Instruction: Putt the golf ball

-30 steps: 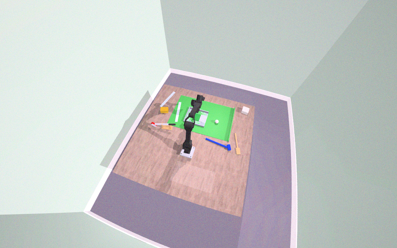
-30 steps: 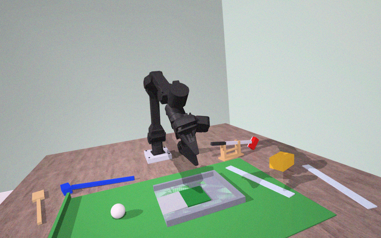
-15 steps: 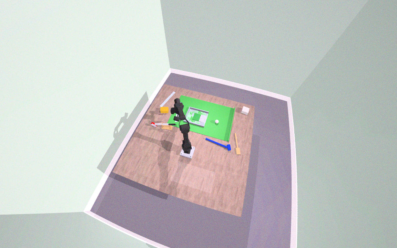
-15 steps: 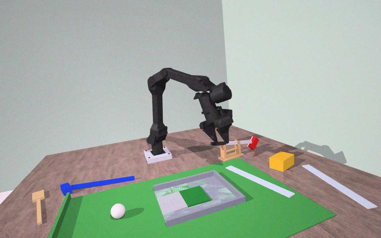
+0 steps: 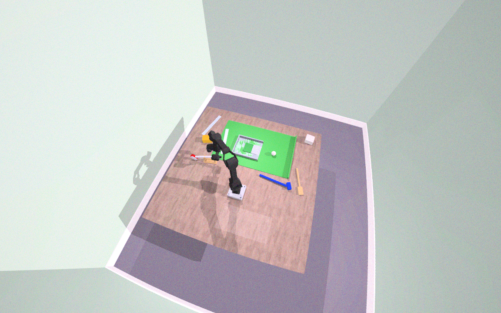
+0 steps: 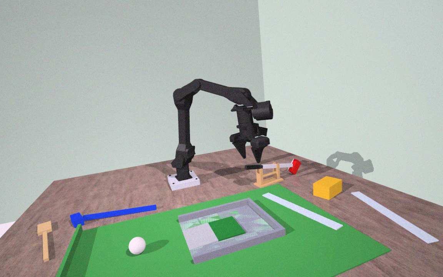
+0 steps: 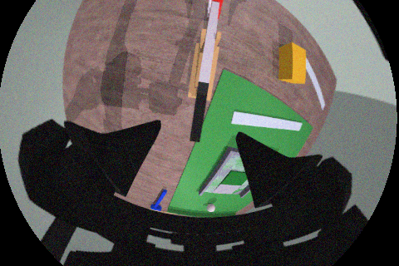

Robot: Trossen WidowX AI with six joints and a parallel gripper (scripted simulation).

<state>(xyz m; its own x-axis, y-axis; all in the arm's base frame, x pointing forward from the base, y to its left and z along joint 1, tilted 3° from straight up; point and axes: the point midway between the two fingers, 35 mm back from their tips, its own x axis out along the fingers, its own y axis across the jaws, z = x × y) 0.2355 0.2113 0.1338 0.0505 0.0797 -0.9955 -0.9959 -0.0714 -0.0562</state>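
Right now the blue putter is 90 mm behind my gripper tip, 530 mm to the right of it and 100 mm below it. Round my gripper tip: wooden stand 10 mm behind, 80 mm to the left, 80 mm below; then yellow block 210 mm ahead, 180 mm to the left, 90 mm below; then red putter 20 mm behind, 120 mm to the left, 60 mm below.
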